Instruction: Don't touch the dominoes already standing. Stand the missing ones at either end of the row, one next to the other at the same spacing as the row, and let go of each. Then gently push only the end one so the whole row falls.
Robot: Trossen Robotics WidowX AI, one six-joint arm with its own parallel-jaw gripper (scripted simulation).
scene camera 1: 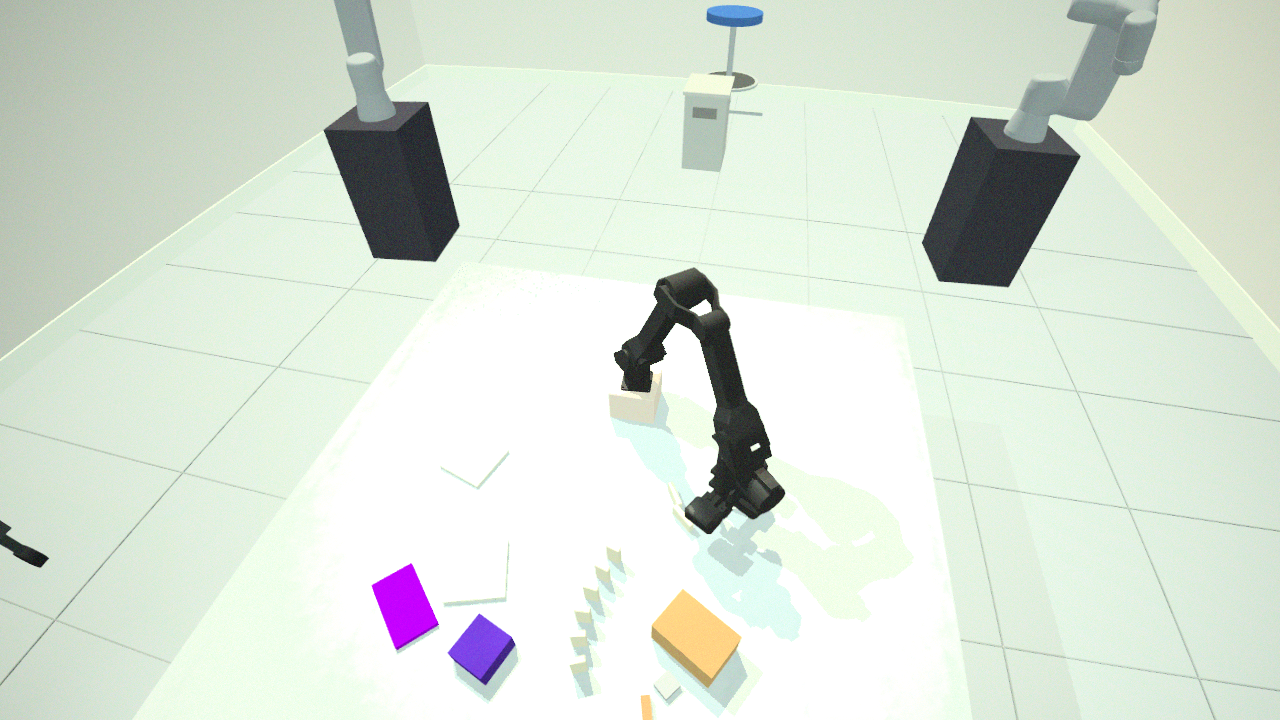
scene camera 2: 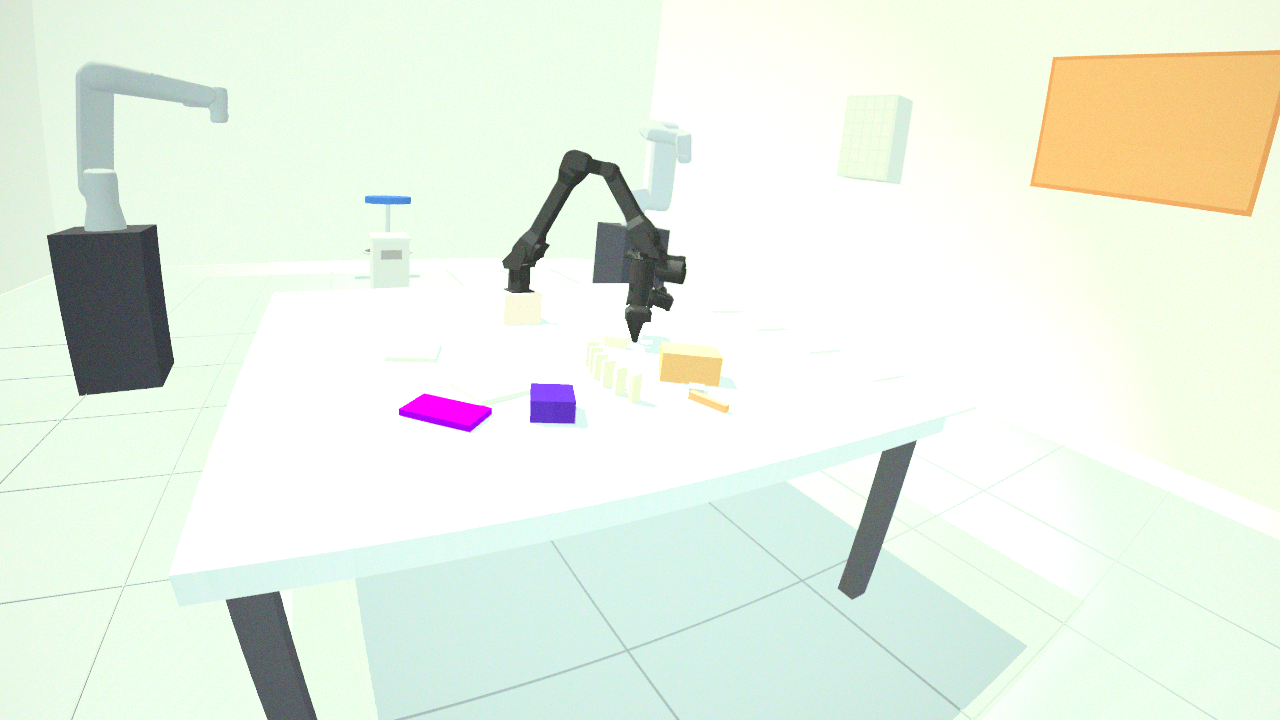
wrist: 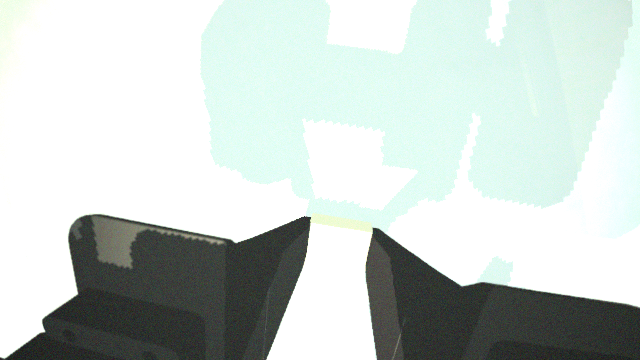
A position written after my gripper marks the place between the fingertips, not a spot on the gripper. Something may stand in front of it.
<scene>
my gripper: scene camera 1 722,511; scene camera 2 634,340; wrist 339,232
orange box: scene camera 1; scene camera 2; not seen in the wrist view (out of frame)
magenta slab: scene camera 1; scene camera 2; not seen in the wrist view (out of frame)
same spot on orange box: (scene camera 1: pixel 693 635) = (scene camera 2: pixel 691 350)
same spot on magenta slab: (scene camera 1: pixel 405 608) = (scene camera 2: pixel 451 409)
</scene>
